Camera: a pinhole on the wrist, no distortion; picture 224 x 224 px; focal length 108.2 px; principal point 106.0 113.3 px. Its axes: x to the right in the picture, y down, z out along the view. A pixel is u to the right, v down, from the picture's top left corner.
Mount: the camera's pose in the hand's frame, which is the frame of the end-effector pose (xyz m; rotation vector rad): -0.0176 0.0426 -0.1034 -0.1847 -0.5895 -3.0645
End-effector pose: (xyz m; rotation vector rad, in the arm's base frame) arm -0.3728 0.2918 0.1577 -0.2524 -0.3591 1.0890
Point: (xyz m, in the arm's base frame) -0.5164 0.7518 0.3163
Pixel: 15 95
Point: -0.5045 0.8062 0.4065
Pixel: 15 108
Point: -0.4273 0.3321 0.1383
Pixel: 92 129
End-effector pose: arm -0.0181 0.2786 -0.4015 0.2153 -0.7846 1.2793
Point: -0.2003 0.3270 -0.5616
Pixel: outside the picture
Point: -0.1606 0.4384 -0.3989
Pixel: 8 37
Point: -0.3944 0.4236 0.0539
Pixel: 47 112
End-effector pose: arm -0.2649 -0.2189 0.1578 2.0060 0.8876 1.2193
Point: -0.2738 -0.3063 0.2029
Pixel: 155 107
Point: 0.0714 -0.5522 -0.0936
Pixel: 176 150
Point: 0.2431 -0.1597 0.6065
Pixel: 25 74
